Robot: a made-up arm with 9 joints. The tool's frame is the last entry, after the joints.
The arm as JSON. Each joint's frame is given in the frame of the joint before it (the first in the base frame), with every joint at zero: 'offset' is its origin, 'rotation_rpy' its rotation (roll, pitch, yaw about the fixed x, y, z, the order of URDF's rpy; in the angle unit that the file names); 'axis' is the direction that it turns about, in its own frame. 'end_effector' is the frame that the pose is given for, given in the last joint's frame.
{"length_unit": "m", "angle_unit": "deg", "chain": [
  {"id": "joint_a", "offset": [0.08, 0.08, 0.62], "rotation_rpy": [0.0, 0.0, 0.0], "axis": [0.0, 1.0, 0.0]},
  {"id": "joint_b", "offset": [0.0, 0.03, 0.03], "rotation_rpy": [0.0, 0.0, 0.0], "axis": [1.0, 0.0, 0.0]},
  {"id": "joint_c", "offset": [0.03, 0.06, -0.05], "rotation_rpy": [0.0, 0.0, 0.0], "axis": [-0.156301, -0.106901, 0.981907]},
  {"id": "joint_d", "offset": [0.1, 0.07, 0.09], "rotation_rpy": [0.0, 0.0, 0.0], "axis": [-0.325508, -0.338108, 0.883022]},
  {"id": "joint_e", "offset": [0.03, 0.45, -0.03], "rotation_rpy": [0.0, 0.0, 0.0], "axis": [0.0, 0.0, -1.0]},
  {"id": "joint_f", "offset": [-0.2, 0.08, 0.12], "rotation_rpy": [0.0, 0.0, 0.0], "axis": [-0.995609, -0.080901, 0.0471]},
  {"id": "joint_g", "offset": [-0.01, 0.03, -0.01], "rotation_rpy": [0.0, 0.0, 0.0], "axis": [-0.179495, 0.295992, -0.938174]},
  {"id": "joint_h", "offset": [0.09, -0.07, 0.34], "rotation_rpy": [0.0, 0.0, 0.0], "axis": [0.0, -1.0, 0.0]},
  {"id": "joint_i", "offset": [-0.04, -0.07, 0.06], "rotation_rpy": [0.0, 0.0, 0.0], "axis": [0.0, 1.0, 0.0]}
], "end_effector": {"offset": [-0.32, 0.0, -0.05], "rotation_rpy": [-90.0, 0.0, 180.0]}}
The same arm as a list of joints. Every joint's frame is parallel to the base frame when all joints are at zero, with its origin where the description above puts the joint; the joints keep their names.
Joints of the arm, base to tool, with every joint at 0 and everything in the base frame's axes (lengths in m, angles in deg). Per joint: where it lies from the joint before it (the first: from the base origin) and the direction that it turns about. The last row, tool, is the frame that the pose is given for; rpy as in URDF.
joint_a: axis 0 1 0 origin 0.08 0.08 0.62
joint_b: axis 1 0 0 origin 0 0.03 0.03
joint_c: axis -0.156301 -0.106901 0.981907 origin 0.03 0.06 -0.05
joint_d: axis -0.325508 -0.338108 0.883022 origin 0.1 0.07 0.09
joint_e: axis 0 0 -1 origin 0.03 0.45 -0.03
joint_f: axis -0.995609 -0.080901 0.0471 origin -0.2 0.08 0.12
joint_g: axis -0.179495 0.295992 -0.938174 origin -0.01 0.03 -0.01
joint_h: axis 0 -1 0 origin 0.09 -0.07 0.34
joint_i: axis 0 1 0 origin -0.04 -0.07 0.06
tool: origin -0.32 0 -0.05 rpy -90 0 180

